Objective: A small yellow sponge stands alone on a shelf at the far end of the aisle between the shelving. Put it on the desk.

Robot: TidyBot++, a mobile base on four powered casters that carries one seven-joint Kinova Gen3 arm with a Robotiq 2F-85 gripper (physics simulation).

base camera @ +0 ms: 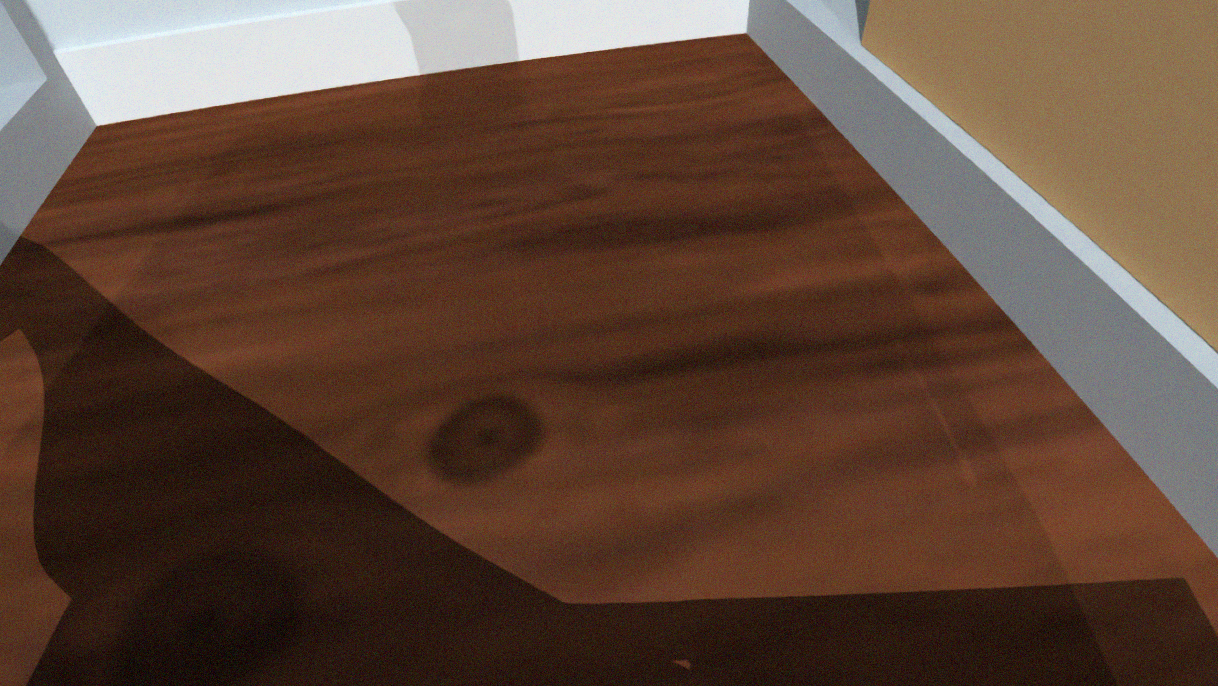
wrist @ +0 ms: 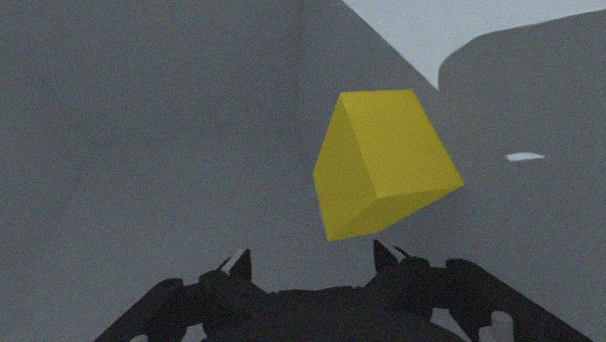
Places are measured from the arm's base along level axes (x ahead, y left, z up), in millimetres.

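Pixels of known places: gripper, fingertip midpoint: (wrist: 312, 258).
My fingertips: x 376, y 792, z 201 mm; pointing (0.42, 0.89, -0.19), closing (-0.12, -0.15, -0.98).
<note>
For each thing: its top centre in the pictures, then the offset to it from my fingertips. "*": a spot on its surface instead. Level surfaces: height alone.
- yellow sponge, top centre: (wrist: 332, 181) 44 mm ahead, 27 mm right, 19 mm down
- brown wooden floor, surface height: 598 mm down
- tan panel, surface spot: (base camera: 1065, 110) * 121 mm ahead, 1090 mm right, 462 mm down
The yellow sponge (wrist: 400, 145) is a block standing on a grey shelf surface (wrist: 150, 200) in the wrist view, right of the middle. My gripper (wrist: 312, 258) is open and empty at the bottom of the wrist view. The sponge shows above the fingertips and to the right, its lower edge close above the right fingertip; it is not between the fingers. How far ahead of the fingertips it is I cannot tell. The sponge, the gripper and the desk do not show in the base view.
In the base view a brown wooden floor (base camera: 639, 298) runs up to a white board (base camera: 255, 68) at the back. A grey low rail (base camera: 1005, 213) runs along the right, with a tan panel (base camera: 1065, 110) behind it. Dark shadows cross the floor at the lower left and bottom.
</note>
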